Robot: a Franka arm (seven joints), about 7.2 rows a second.
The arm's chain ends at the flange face. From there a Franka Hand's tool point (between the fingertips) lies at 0.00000 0.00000 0.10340 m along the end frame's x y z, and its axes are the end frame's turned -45 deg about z.
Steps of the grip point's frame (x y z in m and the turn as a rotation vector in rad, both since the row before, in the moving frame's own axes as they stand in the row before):
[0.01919, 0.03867, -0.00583, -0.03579, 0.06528, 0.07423]
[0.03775, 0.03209, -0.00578, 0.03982, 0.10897, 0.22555]
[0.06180, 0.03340, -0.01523, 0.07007, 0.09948, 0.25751]
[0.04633, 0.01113, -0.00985, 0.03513, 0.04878, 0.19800]
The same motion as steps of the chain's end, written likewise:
[0.03346, 0.01565, -0.00554, 0.02085, 0.07147, 0.07423]
[0.04316, 0.00619, -0.00509, 0.10521, 0.04890, 0.22555]
[0.06361, -0.00813, -0.01447, 0.11989, 0.02080, 0.25751]
[0.03903, -0.01890, -0.00966, 0.05933, 0.00965, 0.19800]

